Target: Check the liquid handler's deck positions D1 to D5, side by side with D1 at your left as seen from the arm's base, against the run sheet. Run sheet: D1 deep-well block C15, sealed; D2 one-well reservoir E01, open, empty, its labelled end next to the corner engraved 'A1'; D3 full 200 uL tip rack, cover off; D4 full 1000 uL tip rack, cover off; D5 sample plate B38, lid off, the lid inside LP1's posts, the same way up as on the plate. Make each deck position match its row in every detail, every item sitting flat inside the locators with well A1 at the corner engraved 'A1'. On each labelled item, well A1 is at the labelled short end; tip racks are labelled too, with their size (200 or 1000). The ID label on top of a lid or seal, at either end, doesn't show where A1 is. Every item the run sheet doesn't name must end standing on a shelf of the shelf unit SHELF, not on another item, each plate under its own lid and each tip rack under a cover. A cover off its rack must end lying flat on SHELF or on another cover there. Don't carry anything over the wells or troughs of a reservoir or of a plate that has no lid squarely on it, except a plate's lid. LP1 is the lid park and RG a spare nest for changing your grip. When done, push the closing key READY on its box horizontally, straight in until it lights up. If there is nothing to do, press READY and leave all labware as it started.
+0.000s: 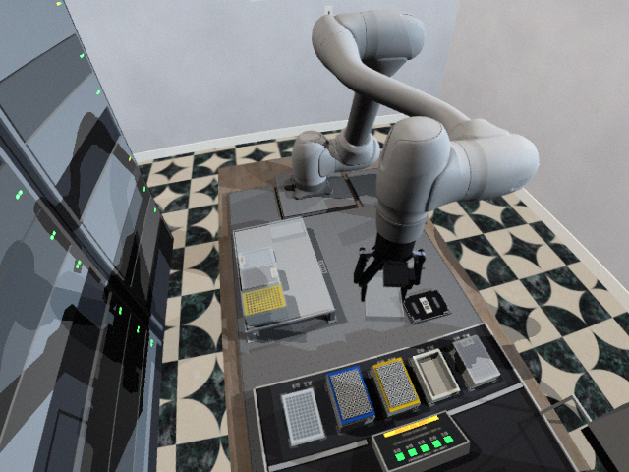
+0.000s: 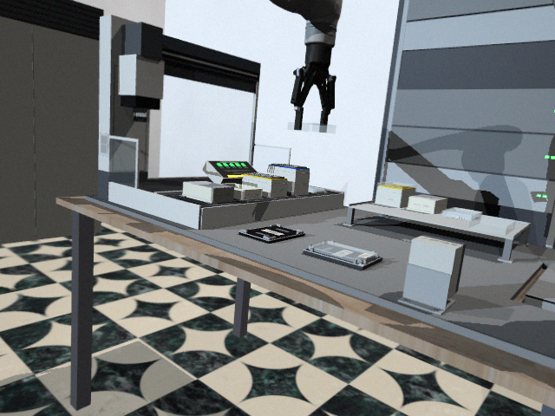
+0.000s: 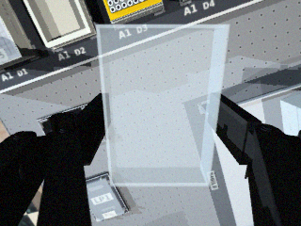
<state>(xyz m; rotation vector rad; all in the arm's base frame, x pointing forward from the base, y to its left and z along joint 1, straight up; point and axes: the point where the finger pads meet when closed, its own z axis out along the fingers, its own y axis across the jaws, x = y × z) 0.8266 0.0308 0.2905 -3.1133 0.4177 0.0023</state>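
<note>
The clear tip rack cover is 1 cm below my hand. From my hand the other things lie so: sample plate: 18 cm ahead, 24 cm to the right, 24 cm below; then blue-rimmed tip rack: 16 cm ahead, 12 cm to the right, 18 cm below; then one-well reservoir: 16 cm ahead, 13 cm to the left, 23 cm below.
</note>
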